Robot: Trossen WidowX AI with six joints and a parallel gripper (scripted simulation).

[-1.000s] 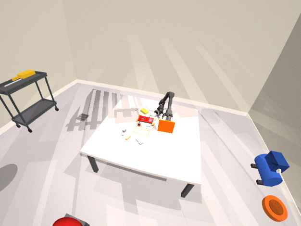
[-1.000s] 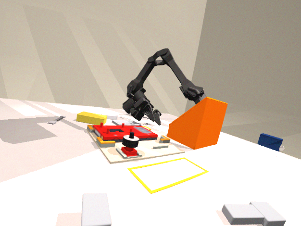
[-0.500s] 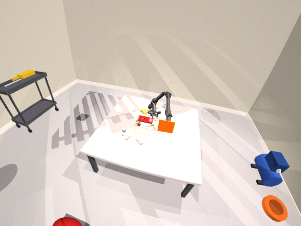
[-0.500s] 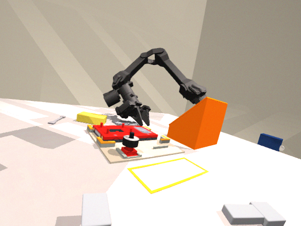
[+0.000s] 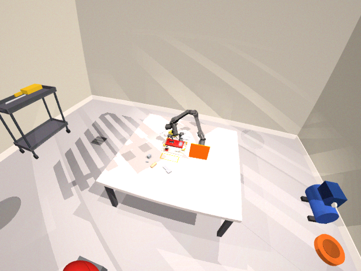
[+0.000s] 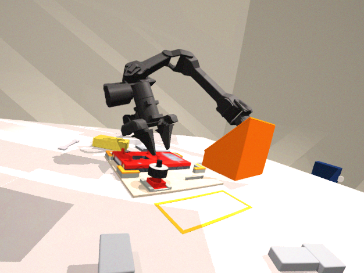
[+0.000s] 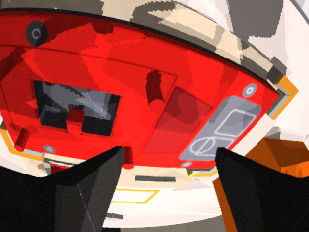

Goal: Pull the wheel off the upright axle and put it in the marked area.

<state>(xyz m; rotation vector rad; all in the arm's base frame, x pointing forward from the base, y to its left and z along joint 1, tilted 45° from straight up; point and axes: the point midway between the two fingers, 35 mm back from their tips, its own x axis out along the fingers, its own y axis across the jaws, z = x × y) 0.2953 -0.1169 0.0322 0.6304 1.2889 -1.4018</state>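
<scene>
Right now the black wheel is 12 cm to the left of my gripper tip and 8 cm ahead of it. The rest, counted from my gripper tip: yellow block 19 cm to the right, 9 cm ahead, 3 cm below; then black axle 12 cm to the left, 8 cm ahead, 1 cm below.
</scene>
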